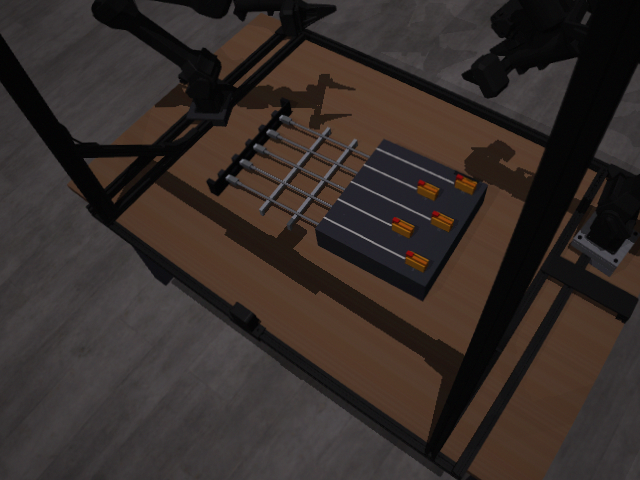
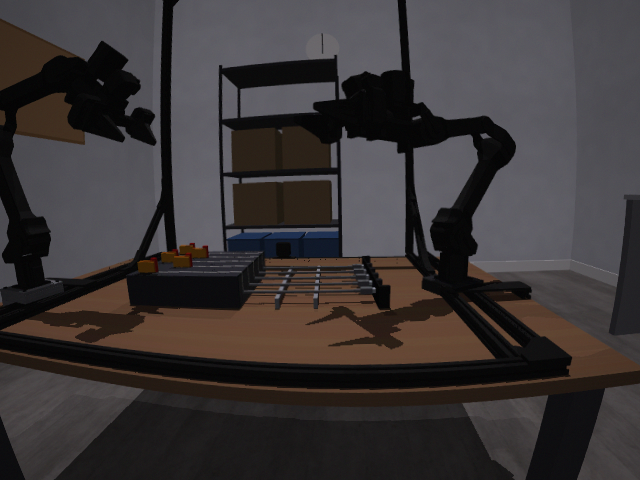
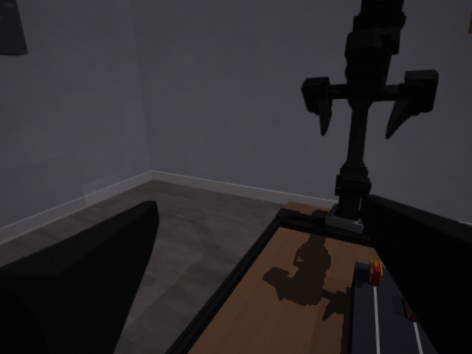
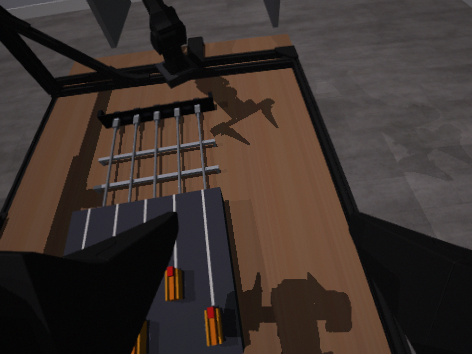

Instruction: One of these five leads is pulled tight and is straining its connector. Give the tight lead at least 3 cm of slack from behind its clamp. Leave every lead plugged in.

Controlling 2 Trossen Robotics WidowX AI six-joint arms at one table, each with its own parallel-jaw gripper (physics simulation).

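Places are measured from the left arm's base along level axes (x right, y down, z ahead), in metres.
Where they show: left gripper, between the fingertips: [image 2: 302,112] [image 3: 259,208]; right gripper, between the fingertips: [image 2: 140,142] [image 3: 352,135] [image 4: 263,221]; left arm's base, origin of its link: [image 1: 209,103] [image 2: 453,278] [image 4: 176,65]; right arm's base, origin of its link: [image 1: 607,235] [image 2: 31,285] [image 3: 347,213].
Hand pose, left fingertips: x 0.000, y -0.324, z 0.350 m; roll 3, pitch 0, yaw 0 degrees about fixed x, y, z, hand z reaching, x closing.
Observation:
Things, the pixels of their centre, and the offset from my left fingertips. "spot": a spot on its surface instead. Level surfaces: height alone.
- nearest clamp, middle of its body: [image 1: 416,264] [image 2: 187,253] dx +0.431, dy +0.283, dz +0.189 m
- farthest clamp, a spot on its surface: [image 4: 213,327] [image 1: 467,181] [image 3: 375,266] spot: dx +0.240, dy +0.261, dz +0.280 m
- wooden table, height of its surface: dy +0.351 m
Five pale leads run from grey connectors [image 1: 247,165] [image 4: 156,115] at a black rail [image 1: 216,187] [image 2: 382,295] across two grey bars and over a dark block [image 1: 361,223] [image 2: 186,290] [image 3: 362,310] [image 4: 191,240]. Each lead meets an orange clamp with a red end, such as the nearest clamp [image 1: 416,261] and the farthest clamp [image 1: 465,184] [image 3: 375,273] [image 4: 213,327]. All look straight; I cannot tell which is tight. My left gripper [image 2: 308,111] [image 3: 259,208] is open and empty, high above the table. My right gripper [image 1: 479,63] [image 2: 138,141] [image 3: 352,135] [image 4: 263,221] is open and empty, raised above the block's clamp side.
The grey bars [image 1: 266,206] [image 4: 102,161] lie crosswise under the leads between rail and block. A black frame [image 2: 284,373] edges the wooden table [image 1: 330,356], with dark uprights [image 1: 553,180] at its corners. A shelf unit [image 2: 221,155] stands against the wall behind.

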